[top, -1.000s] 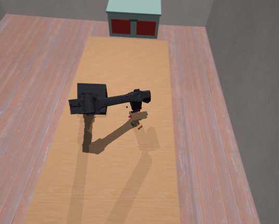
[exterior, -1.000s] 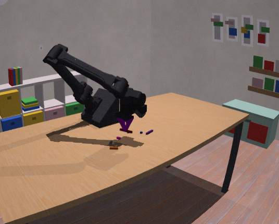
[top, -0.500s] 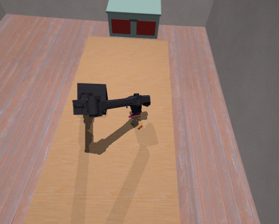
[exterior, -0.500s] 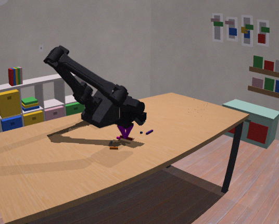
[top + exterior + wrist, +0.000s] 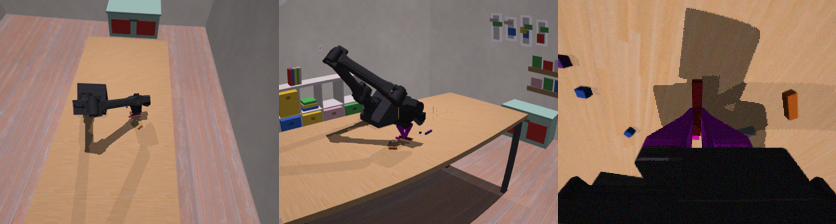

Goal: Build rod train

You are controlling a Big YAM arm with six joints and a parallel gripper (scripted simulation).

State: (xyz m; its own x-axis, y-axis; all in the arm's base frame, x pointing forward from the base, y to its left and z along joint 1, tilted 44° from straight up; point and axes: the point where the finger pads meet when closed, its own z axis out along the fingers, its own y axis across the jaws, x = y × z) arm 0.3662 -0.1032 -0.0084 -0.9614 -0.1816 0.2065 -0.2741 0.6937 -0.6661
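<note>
Now: hand 10 mm above the red rod. From my hand the other things lie so: orange rod 40 mm ahead, 110 mm to the right, 20 mm below; magenta rod 40 mm behind, 10 mm to the right, 20 mm below; grey rod 20 mm behind, 80 mm to the right, 20 mm below.
</note>
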